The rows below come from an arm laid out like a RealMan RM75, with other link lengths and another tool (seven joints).
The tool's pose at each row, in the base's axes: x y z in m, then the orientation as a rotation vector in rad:
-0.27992 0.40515 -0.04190 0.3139 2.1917 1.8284
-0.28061 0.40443 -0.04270 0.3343 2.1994 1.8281
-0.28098 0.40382 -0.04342 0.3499 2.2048 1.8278
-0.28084 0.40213 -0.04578 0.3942 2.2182 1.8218
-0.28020 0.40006 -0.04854 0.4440 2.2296 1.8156
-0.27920 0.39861 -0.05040 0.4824 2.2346 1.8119
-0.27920 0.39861 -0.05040 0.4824 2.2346 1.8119
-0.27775 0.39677 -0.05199 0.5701 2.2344 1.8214
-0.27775 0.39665 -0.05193 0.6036 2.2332 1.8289
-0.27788 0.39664 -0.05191 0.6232 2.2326 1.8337
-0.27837 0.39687 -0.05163 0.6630 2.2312 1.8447
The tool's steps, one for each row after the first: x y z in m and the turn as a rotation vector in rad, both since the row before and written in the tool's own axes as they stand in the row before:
0.00046 -0.00091 -0.00077 0.0062 -0.0026 0.0146
0.00018 -0.00082 -0.00057 0.0045 -0.0023 0.0110
-0.00061 -0.00262 -0.00109 0.0141 -0.0099 0.0284
-0.00129 -0.00306 -0.00114 0.0137 -0.0124 0.0312
-0.00149 -0.00200 -0.00057 0.0081 -0.0108 0.0235
0.00000 0.00000 0.00000 0.0000 0.0000 0.0000
-0.00210 -0.00173 -0.00078 0.0050 -0.0204 0.0583
-0.00004 0.00004 -0.00012 -0.0002 -0.0057 0.0238
0.00011 -0.00001 -0.00006 -0.0002 -0.0029 0.0142
0.00057 0.00021 -0.00005 -0.0008 -0.0048 0.0294

